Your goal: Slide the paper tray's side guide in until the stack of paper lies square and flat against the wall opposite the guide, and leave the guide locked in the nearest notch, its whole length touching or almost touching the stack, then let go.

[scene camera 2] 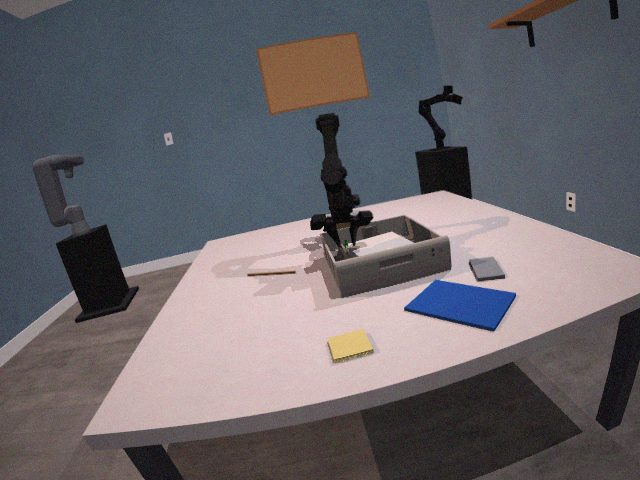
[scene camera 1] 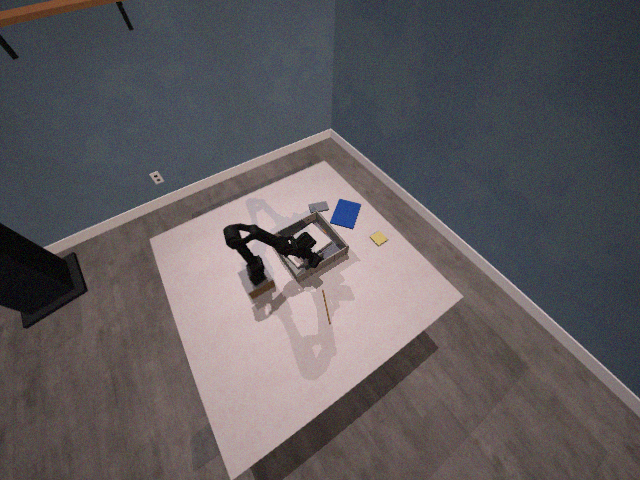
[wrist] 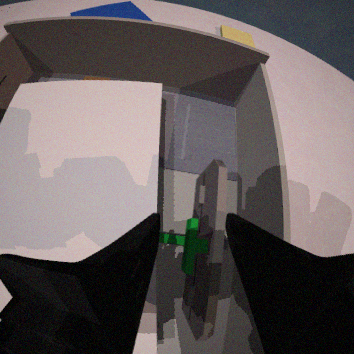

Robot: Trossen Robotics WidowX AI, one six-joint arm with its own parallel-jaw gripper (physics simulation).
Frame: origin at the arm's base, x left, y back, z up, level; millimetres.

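Seen in the pictures: gripper, between the fingertips: (scene camera 2: 347, 246) (scene camera 1: 314, 255) (wrist: 192, 219); arm's base, origin of its link: (scene camera 1: 257, 278).
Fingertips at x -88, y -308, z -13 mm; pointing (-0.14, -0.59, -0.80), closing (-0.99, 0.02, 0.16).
Offsets run from my fingertips to a thing's top centre. Level surfaces: height alone.
The grey paper tray {dx +88, dy -28, dz +26 mm} (scene camera 1: 336, 256) (scene camera 2: 361, 276) (wrist: 145, 50) holds a white paper stack {dx +109, dy -20, dz -29 mm} (scene camera 1: 317, 235) (scene camera 2: 387, 243) (wrist: 90, 130). In the wrist view the stack lies towards the left wall; whether it touches that wall is unclear. The side guide {dx -3, dy +16, dz +11 mm} (wrist: 217, 210), an upright grey plate with a green latch piece {dx +7, dy +14, dz +11 mm} (wrist: 191, 245) (scene camera 2: 345, 243), stands right of the stack with a gap between them. My gripper (wrist: 192, 219) (scene camera 2: 346, 245) is open, its fingers down inside the tray on either side of the guide and latch. The left finger is at the stack's right edge. The guide's lower end is hard to make out.
A blue folder {dx +130, dy -374, dz -62 mm} (scene camera 1: 345, 213) (scene camera 2: 460, 303) (wrist: 112, 11), a yellow note pad {dx -138, dy -383, dz -59 mm} (scene camera 1: 378, 238) (scene camera 2: 350, 345) (wrist: 238, 36) and a small grey block {dx +284, dy -279, dz -60 mm} (scene camera 1: 318, 206) (scene camera 2: 486, 268) lie outside the tray. A thin brown stick {dx -232, dy +129, dz -63 mm} (scene camera 1: 326, 306) (scene camera 2: 271, 273) lies on the table {dz -70 mm} (scene camera 1: 232, 387) (scene camera 2: 232, 351).
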